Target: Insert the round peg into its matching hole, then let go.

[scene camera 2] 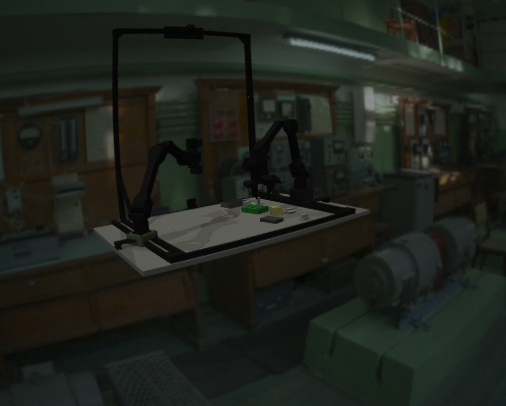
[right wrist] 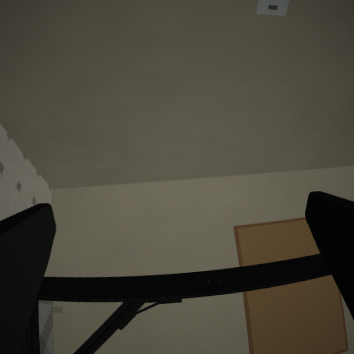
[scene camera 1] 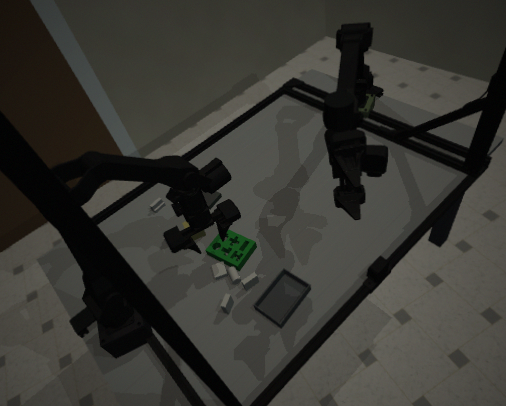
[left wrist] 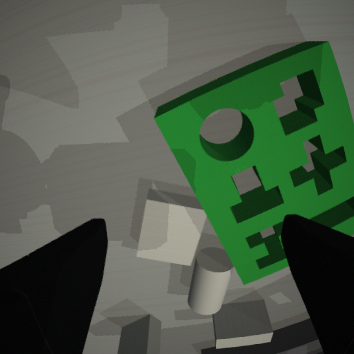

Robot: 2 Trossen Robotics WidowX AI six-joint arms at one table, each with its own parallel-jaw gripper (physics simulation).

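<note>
The round peg, a white cylinder (scene camera 1: 234, 274) (left wrist: 211, 282), lies on its side on the table beside the green board (scene camera 1: 249, 252) (scene camera 2: 255, 209) (left wrist: 210, 175), near one edge. The board's round hole (left wrist: 225, 132) is near a corner, with table surface visible through it. My left gripper (scene camera 1: 211, 244) (left wrist: 196, 229) is open and empty, above the table beside the board. In the left wrist view the peg lies between and below its fingers, nearer the right finger. My right gripper (right wrist: 182, 211) is open and empty, raised away from the board at the right of scene camera 1.
A pale block (scene camera 1: 219, 271) (left wrist: 170, 232) lies next to the peg; others (scene camera 1: 249, 280) (scene camera 1: 227, 303) (scene camera 1: 157, 204) lie around. A yellow block (scene camera 2: 276, 211) stands by the board, a dark flat piece (scene camera 1: 214, 199) (scene camera 2: 271, 219) nearby. A dark tray (scene camera 1: 296, 307) sits near the table frame.
</note>
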